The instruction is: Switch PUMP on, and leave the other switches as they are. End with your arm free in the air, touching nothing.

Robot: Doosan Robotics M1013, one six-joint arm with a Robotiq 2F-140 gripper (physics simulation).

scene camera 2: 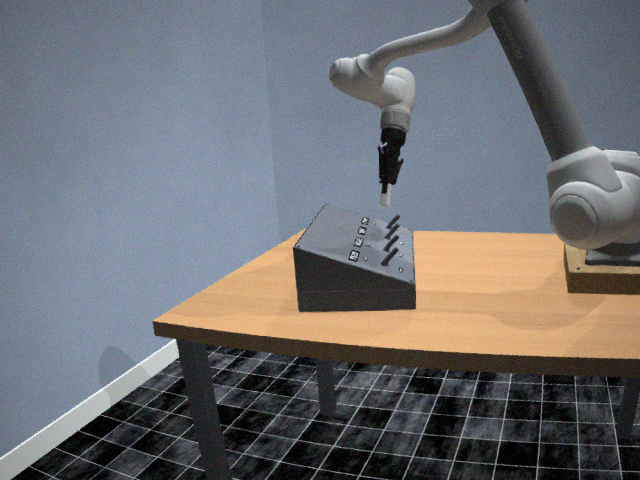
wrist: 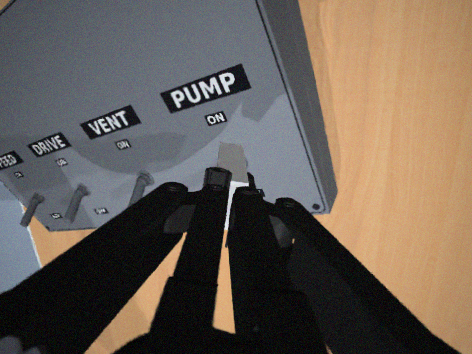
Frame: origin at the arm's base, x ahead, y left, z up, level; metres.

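Where they show: gripper, between the fingertips: (scene camera 2: 384, 205) (wrist: 228, 161); arm's base, origin of its link: (scene camera 2: 616, 256).
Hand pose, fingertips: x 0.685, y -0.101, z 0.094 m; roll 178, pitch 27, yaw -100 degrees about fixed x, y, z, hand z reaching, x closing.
Things, the pixels of their top centre, and the offset from my fingertips. Level surfaces: height alone.
- PUMP label, centre of its top: (wrist: 200, 91) dx +0.045, dy +0.043, dz -0.034 m
- VENT lever, centre of its top: (wrist: 123, 204) (scene camera 2: 392, 223) dx -0.070, dy +0.134, dz -0.022 m
- DRIVE lever, centre of its top: (wrist: 60, 211) (scene camera 2: 391, 234) dx -0.105, dy +0.248, dz -0.022 m
- wooden table, height of its surface: dz -0.148 m
The dark grey sloped switch box (scene camera 2: 336, 279) (wrist: 125, 50) stands on the table. The PUMP label (wrist: 206, 87) has ON below it; its lever (scene camera 2: 393, 222) is the farthest in the scene view, leans like the others toward the robot's base, and is mostly hidden behind the fingers in the wrist view. The VENT lever (scene camera 2: 392, 231) (wrist: 140, 189), DRIVE lever (scene camera 2: 390, 243) (wrist: 77, 203) and the lever of the cut-off label at left (scene camera 2: 389, 256) (wrist: 32, 209) lean away from their ON labels. My gripper (scene camera 2: 385, 200) (wrist: 228, 161) is shut and empty, above the PUMP end, apart from the box.
The wooden table (scene camera 2: 480, 268) (wrist: 400, 125) carries the box near its left end. The robot's base stands on a wooden block (scene camera 2: 599, 281) at the right. Blue walls (scene camera 2: 129, 129) rise behind and to the left.
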